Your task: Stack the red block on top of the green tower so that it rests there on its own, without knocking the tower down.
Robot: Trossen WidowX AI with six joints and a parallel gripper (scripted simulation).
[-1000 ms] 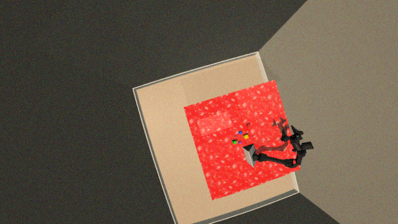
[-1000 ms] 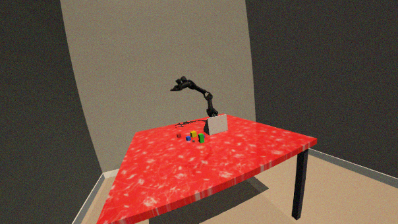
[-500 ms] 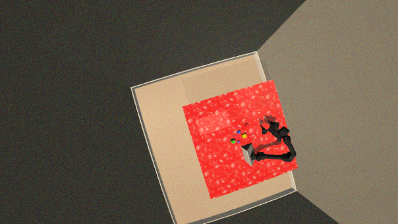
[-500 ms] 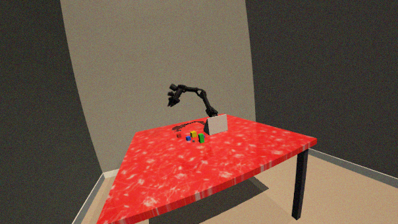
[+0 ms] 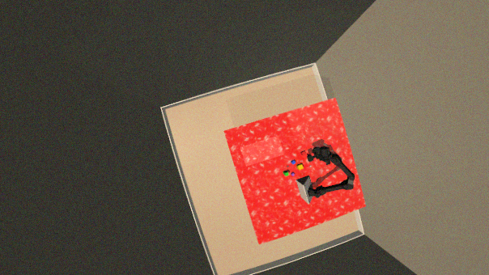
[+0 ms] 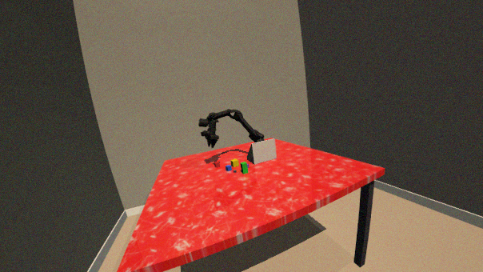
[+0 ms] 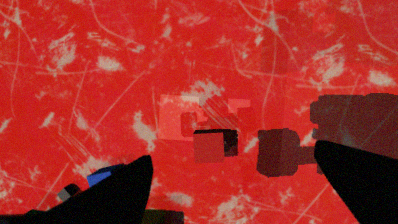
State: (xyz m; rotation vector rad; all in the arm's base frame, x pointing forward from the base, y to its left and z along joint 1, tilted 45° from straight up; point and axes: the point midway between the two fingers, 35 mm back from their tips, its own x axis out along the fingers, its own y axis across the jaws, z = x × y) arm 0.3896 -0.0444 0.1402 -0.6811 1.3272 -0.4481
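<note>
The red block lies 150 mm below my gripper tip, 20 mm behind it and 10 mm to the left of it. The rest, counted from my gripper tip: grey cube (220 mm to the left, 160 mm below, 100 mm behind); then blue block (150 mm to the left, 150 mm below, 80 mm behind); then yellow block (150 mm behind, 140 mm below, 100 mm to the left).
</note>
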